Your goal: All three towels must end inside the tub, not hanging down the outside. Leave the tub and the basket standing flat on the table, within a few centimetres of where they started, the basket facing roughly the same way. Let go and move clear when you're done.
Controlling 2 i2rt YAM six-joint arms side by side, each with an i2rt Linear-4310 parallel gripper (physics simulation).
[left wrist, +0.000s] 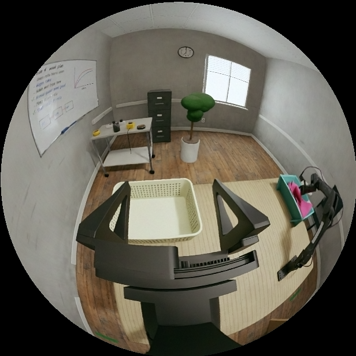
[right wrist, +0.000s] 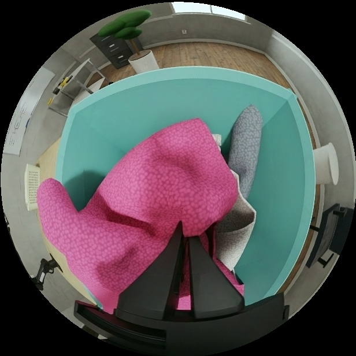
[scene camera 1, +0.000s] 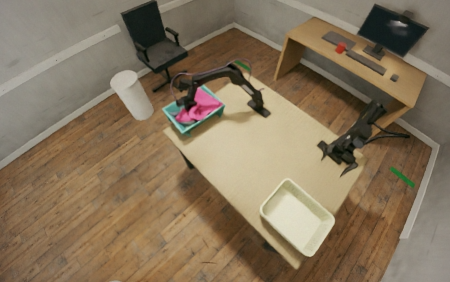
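The teal tub (scene camera 1: pixel 204 122) (left wrist: pixel 287 201) (right wrist: pixel 175 100) stands upright at the table's far left corner. My right gripper (scene camera 1: pixel 186 103) (right wrist: pixel 185 224) is low over it, shut on the pink towel (scene camera 1: pixel 207 104) (left wrist: pixel 303 205) (right wrist: pixel 165 175). The towel is bunched mostly in the tub; in the right wrist view one fold overlaps the left rim, and whether it hangs outside is unclear. A blue-grey towel (right wrist: pixel 246 145) and a pale grey towel (right wrist: pixel 237 235) lie inside the tub, partly hidden. The cream basket (scene camera 1: pixel 296 220) (left wrist: pixel 162 216) (right wrist: pixel 32 187) stands flat and empty. My left gripper (scene camera 1: pixel 334 162) (left wrist: pixel 171 183) is open and empty, away from the towels.
The table (scene camera 1: pixel 240 160) (left wrist: pixel 250 200) carries both containers, the basket at its near end. A white bin (scene camera 1: pixel 132 95) and an office chair (scene camera 1: pixel 165 52) stand on the floor beyond the tub. A desk (scene camera 1: pixel 320 55) with a monitor stands behind the table.
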